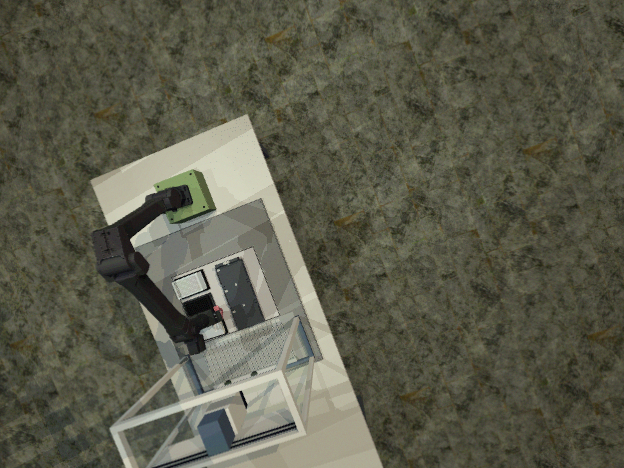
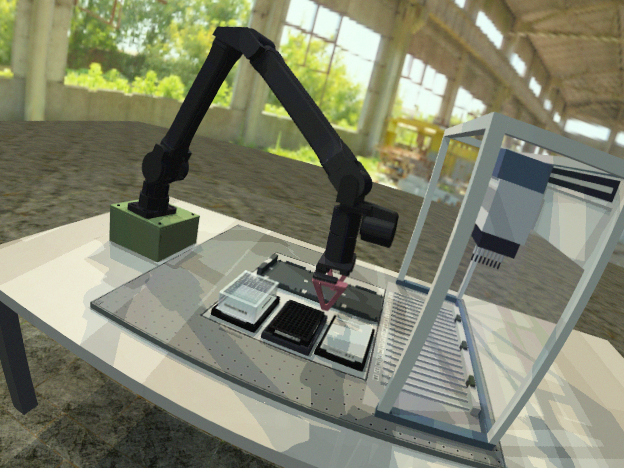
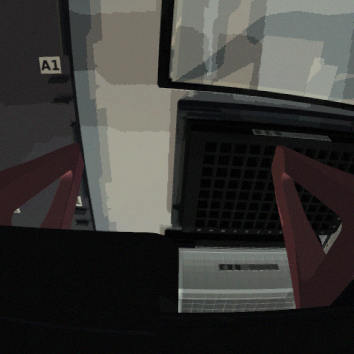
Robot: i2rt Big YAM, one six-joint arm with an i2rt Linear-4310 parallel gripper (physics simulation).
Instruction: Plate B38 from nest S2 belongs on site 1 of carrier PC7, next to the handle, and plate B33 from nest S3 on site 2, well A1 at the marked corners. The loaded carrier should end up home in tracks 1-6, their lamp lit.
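Places are measured from the arm's base along level axes (x left, y back, z up), in centimetres.
Pixels of known places: gripper, between the fingertips: (image 1: 212,314) (image 2: 329,299) (image 3: 176,154); arm's base, origin of its link: (image 1: 177,197) (image 2: 152,211).
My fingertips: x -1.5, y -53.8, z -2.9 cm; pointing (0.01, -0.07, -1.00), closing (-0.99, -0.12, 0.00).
Note:
For each thing: its middle in the pictures, then the offset to it from my fingertips.
- tall clear plate, middle of its body: (image 3: 238,293) (image 2: 248,295) (image 1: 189,285) dx -7.7, dy +15.2, dz -2.2 cm
- black plate, middle of its body: (image 3: 274,185) (image 2: 297,321) (image 1: 199,307) dx -7.2, dy +3.7, dz -3.5 cm
- low pale plate, middle of its body: (image 3: 299,14) (image 2: 348,337) (image 1: 209,328) dx -5.3, dy -7.1, dz -3.5 cm
- dark carrier, middle of its body: (image 2: 323,285) (image 1: 239,294) dx +12.9, dy +4.9, dz -4.0 cm
Three plates stand in a row of dark nests: a tall clear plate (image 1: 190,285) (image 2: 246,297) (image 3: 235,280), a black plate (image 1: 196,305) (image 2: 297,322) (image 3: 240,185) in the middle nest, and a low pale plate (image 1: 213,330) (image 2: 347,340) (image 3: 300,55). Their codes are too blurred to read. The dark carrier (image 1: 239,294) (image 2: 297,277) (image 3: 30,110) lies beside the row, its handle end by the clear plate. White A1 marks show on its edge. My gripper (image 1: 218,310) (image 2: 327,304) (image 3: 176,154) is open and empty, above the gap, one finger over the carrier's edge, the other over the black plate.
The ribbed track deck (image 1: 231,357) (image 2: 428,347) adjoins the pale plate's side, under a tall frame (image 1: 201,400) (image 2: 471,216). A blue and white pipetting head (image 1: 215,430) (image 2: 519,201) hangs inside the frame. The arm's green base block (image 1: 201,193) (image 2: 153,231) stands at the table's other end.

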